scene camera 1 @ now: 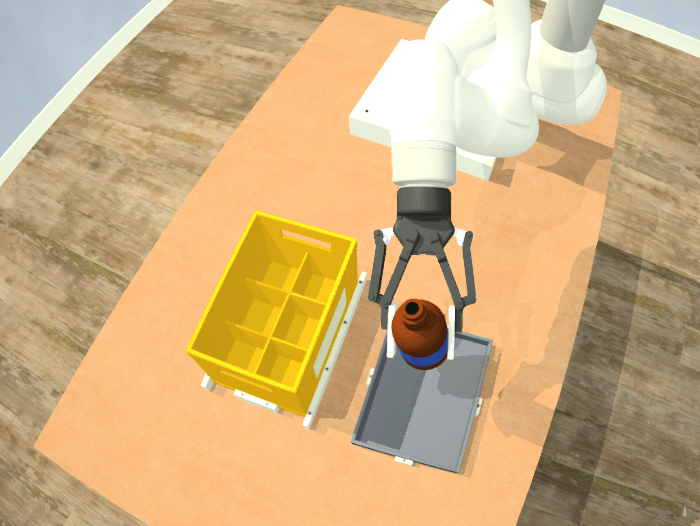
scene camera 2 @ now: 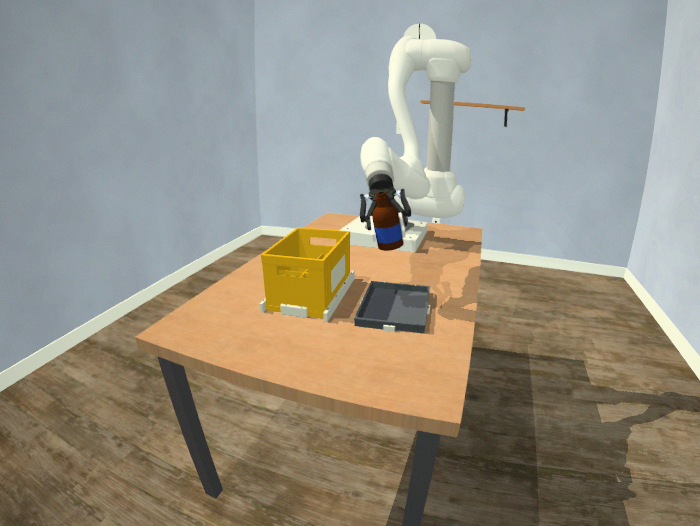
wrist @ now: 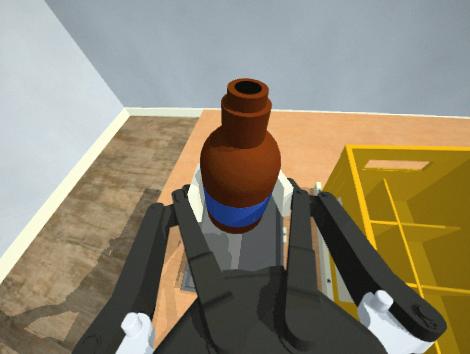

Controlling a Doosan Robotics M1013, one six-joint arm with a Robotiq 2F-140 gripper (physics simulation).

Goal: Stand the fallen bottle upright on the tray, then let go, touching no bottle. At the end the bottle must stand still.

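Frame: origin at the arm's base, x ahead, y left, z up, level; centimetres.
Seen in the pictures: gripper, fingertip midpoint: (scene camera 1: pixel 421 356) (scene camera 2: pixel 388 236).
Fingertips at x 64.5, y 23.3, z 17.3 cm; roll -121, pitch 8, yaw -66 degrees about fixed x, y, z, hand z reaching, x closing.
Note:
Offsets run from my fingertips to a thing's top centre. Level surfaces: height alone.
The brown bottle {dx -1.9, dy -1.7, dz +11.9 cm} (scene camera 1: pixel 418 328) (scene camera 2: pixel 388 234) (wrist: pixel 242 165) with a blue label band is held in the air, neck up and base down. It leans slightly in the scene camera 2 view. My gripper (scene camera 1: pixel 421 339) (scene camera 2: pixel 387 224) (wrist: pixel 236 172) is shut on the bottle, its white pads on both sides of the body around the label. The grey tray (scene camera 1: pixel 435 412) (scene camera 2: pixel 407 311) (wrist: pixel 262 250) lies on the table, lower than the bottle. A gap shows between the bottle's base and the tray in the scene camera 2 view. The tray holds no other bottle that shows.
A yellow crate {dx +0.9, dy -25.2, dz -5.0 cm} (scene camera 1: pixel 226 282) (scene camera 2: pixel 294 294) (wrist: pixel 345 190) with dividers stands beside the tray, left of it in the scene views. White brackets hold the crate and tray on the wooden table {dz -22.5 cm} (scene camera 1: pixel 186 452) (scene camera 2: pixel 316 361). The white robot base (scene camera 1: pixel 370 125) stands behind.

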